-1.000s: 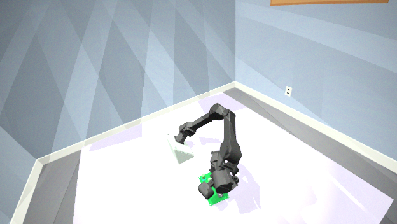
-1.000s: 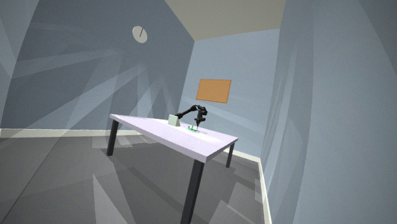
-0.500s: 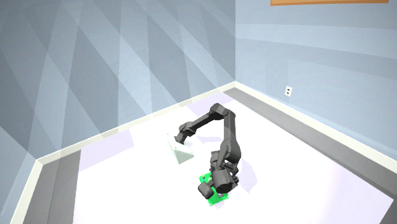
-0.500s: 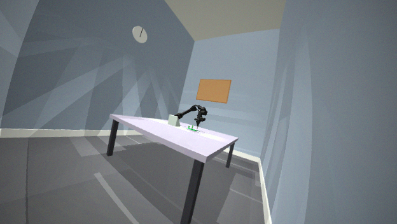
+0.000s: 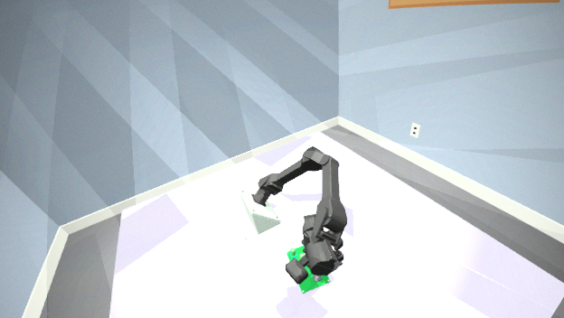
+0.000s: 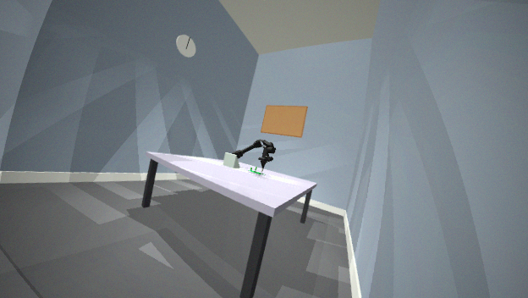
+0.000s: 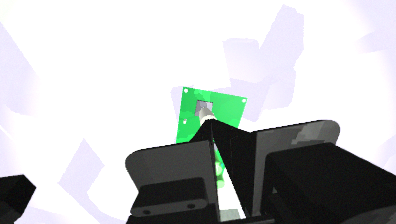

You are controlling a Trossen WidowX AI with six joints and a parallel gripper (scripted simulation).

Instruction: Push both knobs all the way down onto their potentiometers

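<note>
The potentiometer knob lies 30 mm below my gripper tip.
</note>
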